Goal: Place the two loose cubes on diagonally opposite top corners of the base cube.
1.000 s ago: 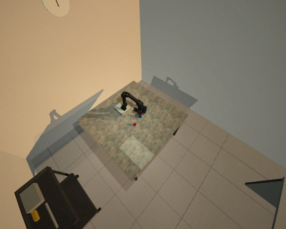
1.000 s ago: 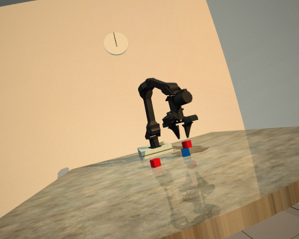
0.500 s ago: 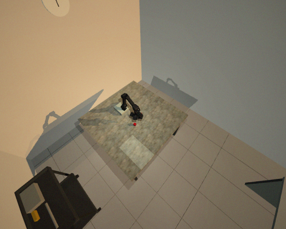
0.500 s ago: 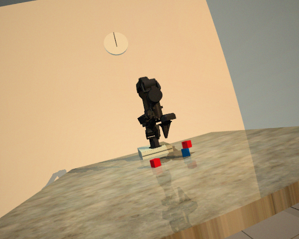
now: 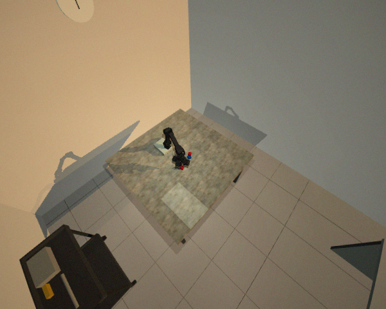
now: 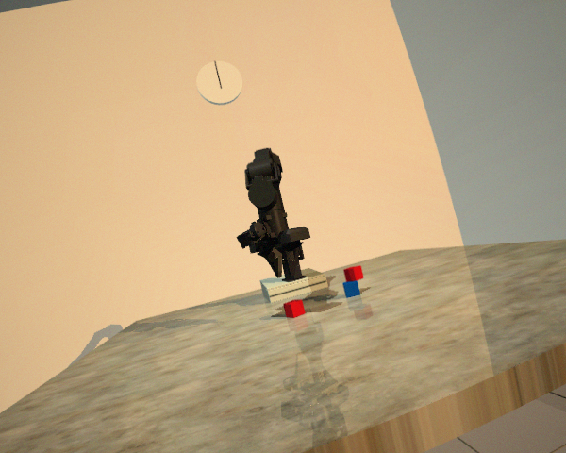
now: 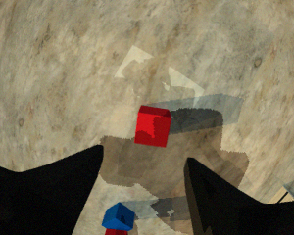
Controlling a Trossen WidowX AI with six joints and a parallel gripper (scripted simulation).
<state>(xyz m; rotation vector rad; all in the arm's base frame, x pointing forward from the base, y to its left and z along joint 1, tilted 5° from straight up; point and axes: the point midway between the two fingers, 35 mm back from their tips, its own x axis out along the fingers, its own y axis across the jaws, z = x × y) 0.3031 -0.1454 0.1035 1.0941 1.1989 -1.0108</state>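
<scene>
Now: gripper tip 1 cm past the blue cube, 17 cm to the right of it and 8 cm above it.
</scene>
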